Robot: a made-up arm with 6 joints.
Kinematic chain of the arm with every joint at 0, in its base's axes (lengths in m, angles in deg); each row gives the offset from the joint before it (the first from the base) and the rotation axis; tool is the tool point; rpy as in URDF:
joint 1: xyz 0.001 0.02 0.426 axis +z
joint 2: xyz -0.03 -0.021 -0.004 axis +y
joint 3: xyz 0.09 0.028 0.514 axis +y
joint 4: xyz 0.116 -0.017 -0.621 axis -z
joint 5: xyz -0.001 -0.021 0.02 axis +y
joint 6: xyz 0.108 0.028 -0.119 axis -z
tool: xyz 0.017 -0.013 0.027 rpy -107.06 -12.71 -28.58
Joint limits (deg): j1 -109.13..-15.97 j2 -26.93..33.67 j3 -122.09..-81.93 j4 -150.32..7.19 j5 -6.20..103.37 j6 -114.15..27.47
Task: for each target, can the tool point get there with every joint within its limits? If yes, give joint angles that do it. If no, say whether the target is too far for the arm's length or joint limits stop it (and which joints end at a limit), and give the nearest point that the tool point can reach.
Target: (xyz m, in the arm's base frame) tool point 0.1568 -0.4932 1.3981
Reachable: yes | joints -75.22 -12.91 -108.84 -113.41 34.67 -99.77
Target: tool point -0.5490 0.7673 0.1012
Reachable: no: joint limits stop it (at a limit: joint 1, joint 2, joint 3, joint 5, joint 6) | nearest point -0.3483 -0.7627 0.3515 | short by 1.563 m
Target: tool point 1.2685 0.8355 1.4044
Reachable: no: too far | nearest point 0.8063 -0.0785 1.2194 | short by 1.041 m
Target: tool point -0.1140 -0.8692 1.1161
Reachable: yes | joints -91.77 13.30 -106.39 -132.10 92.03 -39.17
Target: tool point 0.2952 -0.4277 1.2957
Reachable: yes | joints -57.45 -22.10 -87.18 -8.58 51.34 -63.24
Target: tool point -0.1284 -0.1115 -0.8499
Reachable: no: joint limits stop it (at a limit: joint 1, joint 2, joint 3, joint 5) | nearest point -0.2934 -0.7806 0.3269 | short by 1.364 m
